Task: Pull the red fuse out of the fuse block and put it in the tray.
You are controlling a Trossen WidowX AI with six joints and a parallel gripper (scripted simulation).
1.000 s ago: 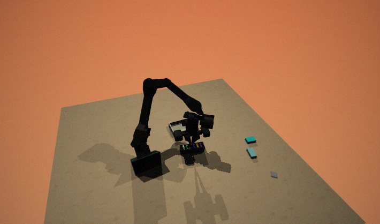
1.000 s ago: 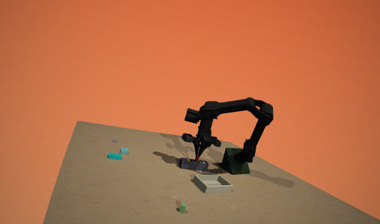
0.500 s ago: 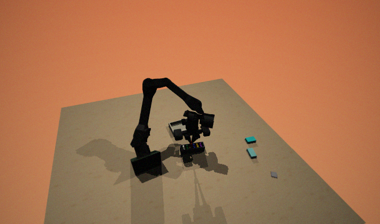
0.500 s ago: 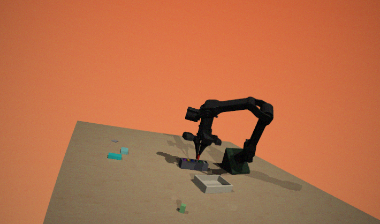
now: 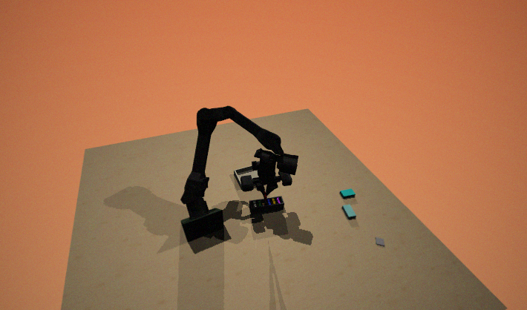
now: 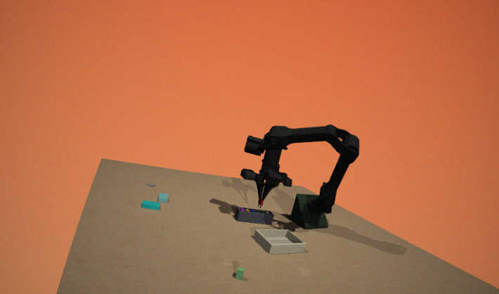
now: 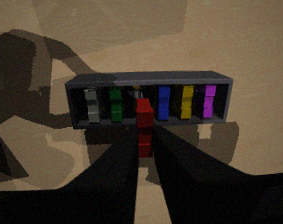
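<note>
The grey tray is 3 cm ahead of my gripper tip, 18 cm to the left of it and 8 cm below it. Round my gripper tip: red fuse 1 cm below; small green block 26 cm ahead, 31 cm to the left, 7 cm below; small grey tile 32 cm ahead, 34 cm to the right, 8 cm below.
</note>
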